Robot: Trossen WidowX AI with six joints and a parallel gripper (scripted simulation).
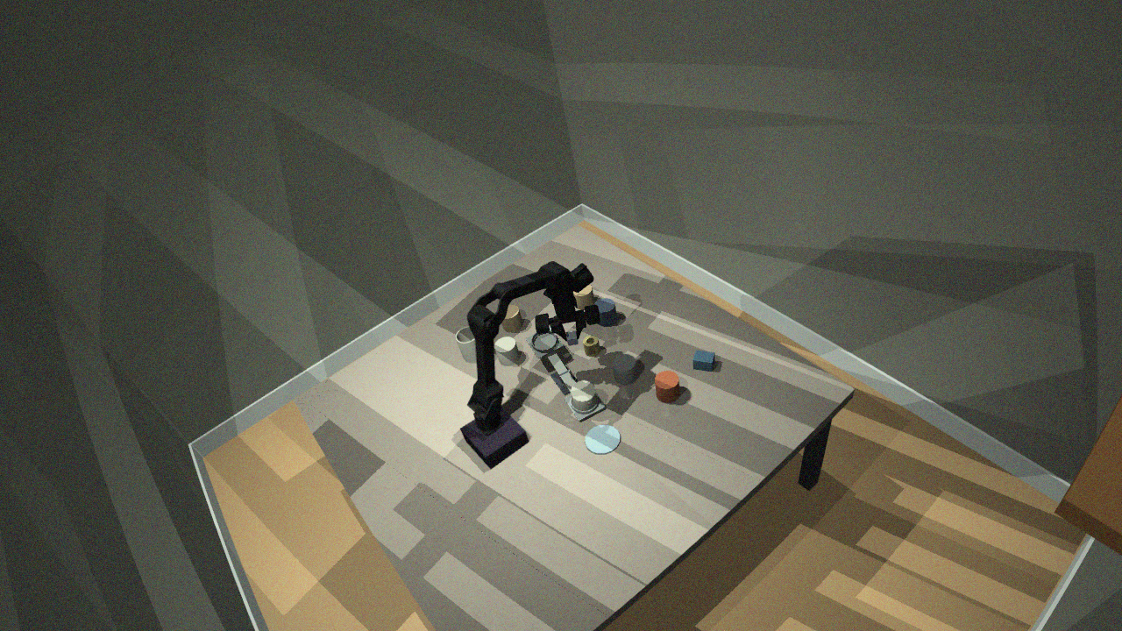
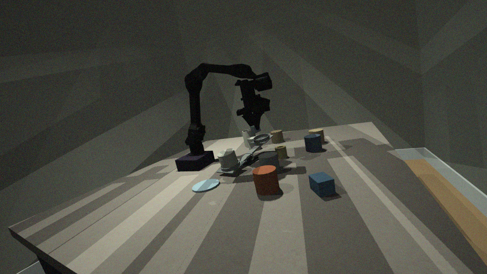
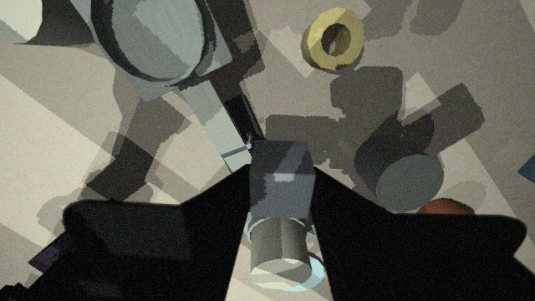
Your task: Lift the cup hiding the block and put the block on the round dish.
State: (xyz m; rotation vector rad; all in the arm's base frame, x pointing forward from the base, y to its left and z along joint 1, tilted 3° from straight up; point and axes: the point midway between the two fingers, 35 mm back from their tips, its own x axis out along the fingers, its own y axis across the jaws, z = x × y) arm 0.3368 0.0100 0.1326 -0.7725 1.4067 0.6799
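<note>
Now: the round pale-blue dish 250 mm to the right of my gripper tip, 140 mm below it and 130 mm behind it. The rest, counted from my gripper tip: grey block: 10 mm above; then yellow ring: 120 mm below, 80 mm ahead, 30 mm to the left; then balance: 100 mm below, 60 mm behind.
</note>
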